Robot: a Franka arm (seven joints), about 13 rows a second.
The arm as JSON. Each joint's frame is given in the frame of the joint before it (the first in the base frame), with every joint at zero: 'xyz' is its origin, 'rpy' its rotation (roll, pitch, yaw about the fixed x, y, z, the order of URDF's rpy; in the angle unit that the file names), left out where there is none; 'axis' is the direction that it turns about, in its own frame. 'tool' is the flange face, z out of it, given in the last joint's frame.
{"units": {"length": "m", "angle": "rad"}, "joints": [
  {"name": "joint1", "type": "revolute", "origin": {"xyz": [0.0, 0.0, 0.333]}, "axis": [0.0, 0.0, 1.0]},
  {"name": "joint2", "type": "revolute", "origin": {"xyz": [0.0, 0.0, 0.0]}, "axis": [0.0, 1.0, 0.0]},
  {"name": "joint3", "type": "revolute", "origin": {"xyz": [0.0, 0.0, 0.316]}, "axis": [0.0, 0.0, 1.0]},
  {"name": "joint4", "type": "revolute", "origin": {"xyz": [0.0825, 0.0, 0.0]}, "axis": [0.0, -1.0, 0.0]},
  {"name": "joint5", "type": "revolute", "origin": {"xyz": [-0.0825, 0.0, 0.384]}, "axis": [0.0, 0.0, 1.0]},
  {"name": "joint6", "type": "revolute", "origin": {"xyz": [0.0, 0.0, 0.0]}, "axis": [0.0, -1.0, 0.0]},
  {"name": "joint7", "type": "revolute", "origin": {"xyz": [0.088, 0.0, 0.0]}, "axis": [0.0, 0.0, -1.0]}
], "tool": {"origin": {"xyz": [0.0, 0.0, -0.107], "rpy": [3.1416, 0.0, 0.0]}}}
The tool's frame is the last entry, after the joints.
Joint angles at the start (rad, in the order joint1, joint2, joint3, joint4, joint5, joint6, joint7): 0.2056 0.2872 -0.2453 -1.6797 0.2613 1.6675 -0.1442
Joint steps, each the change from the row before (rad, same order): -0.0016 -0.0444 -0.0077 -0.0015 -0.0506 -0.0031 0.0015; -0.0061 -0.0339 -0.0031 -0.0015 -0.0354 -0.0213 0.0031; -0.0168 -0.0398 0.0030 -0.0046 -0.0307 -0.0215 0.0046; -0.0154 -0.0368 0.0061 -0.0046 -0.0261 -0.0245 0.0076; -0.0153 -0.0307 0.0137 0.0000 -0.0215 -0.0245 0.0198; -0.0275 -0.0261 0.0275 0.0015 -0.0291 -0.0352 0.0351; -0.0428 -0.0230 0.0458 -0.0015 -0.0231 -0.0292 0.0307; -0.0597 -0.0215 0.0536 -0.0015 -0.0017 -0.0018 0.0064; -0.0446 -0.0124 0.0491 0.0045 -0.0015 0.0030 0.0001
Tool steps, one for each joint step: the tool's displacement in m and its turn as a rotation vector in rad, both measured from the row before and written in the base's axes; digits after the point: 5 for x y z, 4 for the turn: -0.00549 -0.01099 0.02503 -0.0401 -0.0362 0.0080; -0.00728 -0.00924 0.01762 -0.0257 -0.0082 0.0019; -0.00927 -0.01201 0.01924 -0.0197 -0.0103 -0.0073; -0.00981 -0.00882 0.01699 -0.0165 -0.0043 -0.0079; -0.00846 -0.00389 0.01532 -0.0160 -0.0020 -0.0141; -0.00920 -0.00374 0.01249 -0.0266 0.0132 -0.0261; -0.00836 -0.00156 0.00976 -0.0215 0.0118 -0.0215; -0.00507 -0.00421 0.01077 0.0005 -0.0176 -0.0120; -0.00173 0.00194 0.00894 -0.0010 -0.0197 0.0045
